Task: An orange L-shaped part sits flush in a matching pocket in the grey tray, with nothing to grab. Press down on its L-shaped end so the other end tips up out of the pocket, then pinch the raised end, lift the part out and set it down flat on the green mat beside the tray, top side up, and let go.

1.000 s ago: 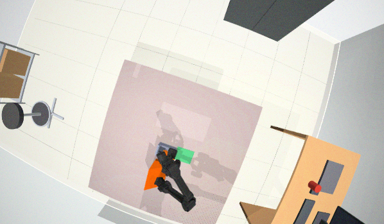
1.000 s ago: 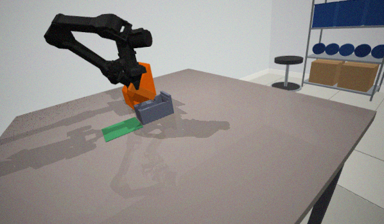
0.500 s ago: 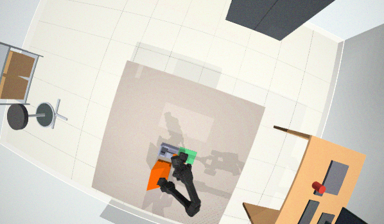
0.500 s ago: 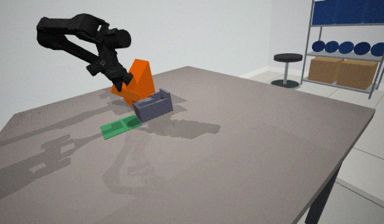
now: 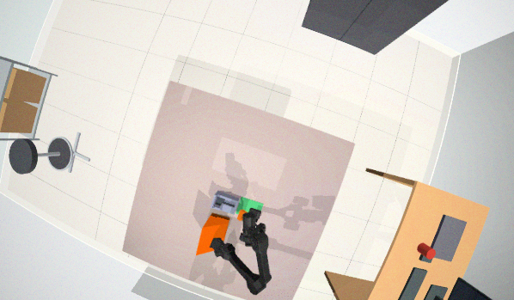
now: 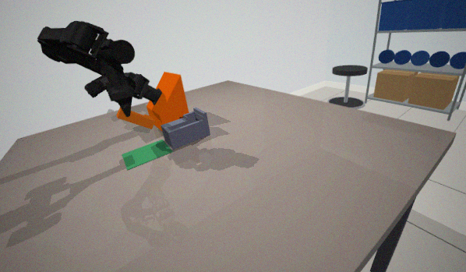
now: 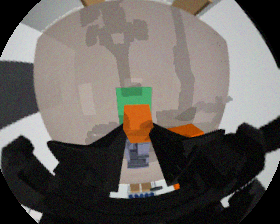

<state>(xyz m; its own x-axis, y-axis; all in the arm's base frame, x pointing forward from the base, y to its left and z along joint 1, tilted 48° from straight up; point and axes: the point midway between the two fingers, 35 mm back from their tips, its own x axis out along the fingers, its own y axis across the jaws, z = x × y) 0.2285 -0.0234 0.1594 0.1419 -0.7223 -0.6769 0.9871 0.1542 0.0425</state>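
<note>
My gripper tip is 2 cm to the right of the green mat and 16 cm above it. The rest, counted from my gripper tip: orange L-shaped part 2 cm behind, 3 cm to the left, 3 cm below.
</note>
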